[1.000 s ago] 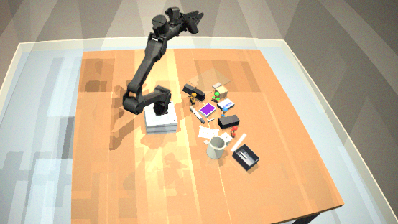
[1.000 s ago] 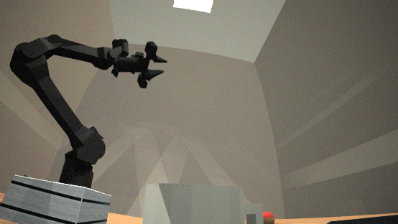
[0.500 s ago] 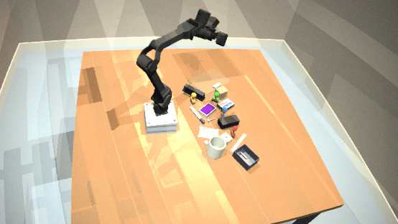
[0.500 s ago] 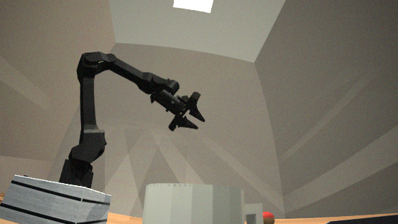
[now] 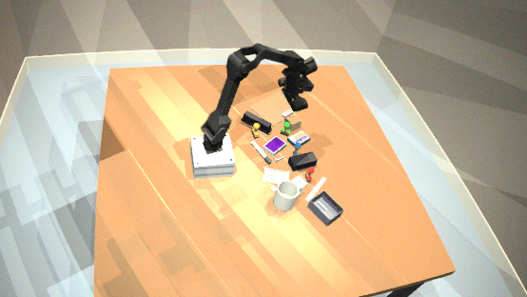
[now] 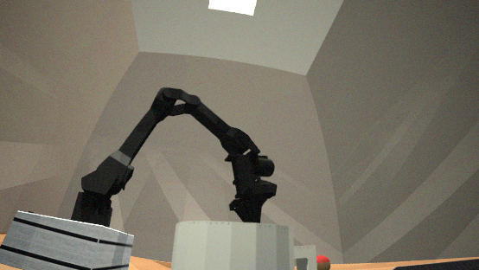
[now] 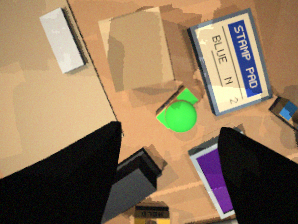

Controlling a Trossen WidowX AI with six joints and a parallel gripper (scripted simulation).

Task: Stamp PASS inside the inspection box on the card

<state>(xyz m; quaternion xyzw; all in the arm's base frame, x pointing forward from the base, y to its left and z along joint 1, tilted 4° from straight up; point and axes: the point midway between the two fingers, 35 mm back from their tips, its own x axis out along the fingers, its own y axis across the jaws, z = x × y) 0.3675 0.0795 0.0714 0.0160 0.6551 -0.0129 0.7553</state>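
The green-knobbed stamp is 12 cm below my gripper tip, 1 cm to the right of it and 1 cm behind it. From my gripper tip the other things lie so: purple ink pad 13 cm below, 9 cm behind, 8 cm to the right; yellow-knobbed stamp 15 cm behind, 12 cm below, 1 cm to the left; brown box 12 cm below, 4 cm ahead, 2 cm to the left.
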